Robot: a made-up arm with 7 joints.
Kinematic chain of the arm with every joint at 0, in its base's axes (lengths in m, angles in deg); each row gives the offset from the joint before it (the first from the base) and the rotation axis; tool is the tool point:
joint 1: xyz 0 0 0.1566 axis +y
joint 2: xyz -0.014 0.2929 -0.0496 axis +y
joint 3: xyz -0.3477 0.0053 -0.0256 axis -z
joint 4: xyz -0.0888 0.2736 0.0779 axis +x
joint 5: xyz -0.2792 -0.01 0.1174 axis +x
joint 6: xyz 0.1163 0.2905 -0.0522 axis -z
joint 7: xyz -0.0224 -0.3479 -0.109 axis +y
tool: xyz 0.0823 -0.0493 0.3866
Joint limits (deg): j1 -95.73..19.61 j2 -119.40..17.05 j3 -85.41..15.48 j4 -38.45..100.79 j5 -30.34..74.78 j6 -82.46..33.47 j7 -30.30..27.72
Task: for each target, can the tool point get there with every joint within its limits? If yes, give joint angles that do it. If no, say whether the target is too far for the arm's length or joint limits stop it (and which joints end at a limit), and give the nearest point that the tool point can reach.
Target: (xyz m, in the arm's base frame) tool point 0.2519 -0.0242 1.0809
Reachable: no: joint limits stop it (at a limit: joint 1, joint 2, joint 4) | nearest point 0.4594 0.0136 0.7139 | short by 0.423 m
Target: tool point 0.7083 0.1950 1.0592
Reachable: no: joint limits stop it (at a limit: joint 1, joint 2, joint 4, joint 5, joint 6, joint 7) | nearest point 0.7131 0.2122 0.8458 | short by 0.214 m
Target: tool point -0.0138 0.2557 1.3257
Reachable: no: joint limits stop it (at a limit: joint 1, joint 2, joint 3, joint 5, joint 6, joint 7) | nearest point -0.1689 0.4962 1.0352 | short by 0.408 m
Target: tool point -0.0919 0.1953 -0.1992
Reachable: yes | joints -64.92 -17.20 -51.67 83.95 -21.11 -12.64 4.95
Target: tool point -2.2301 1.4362 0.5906
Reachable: no: too far | nearest point -1.0921 0.7367 0.3444 | short by 1.358 m
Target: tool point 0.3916 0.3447 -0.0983
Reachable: yes | joints -85.37 -104.15 -26.65 56.11 -4.66 -48.20 -4.48
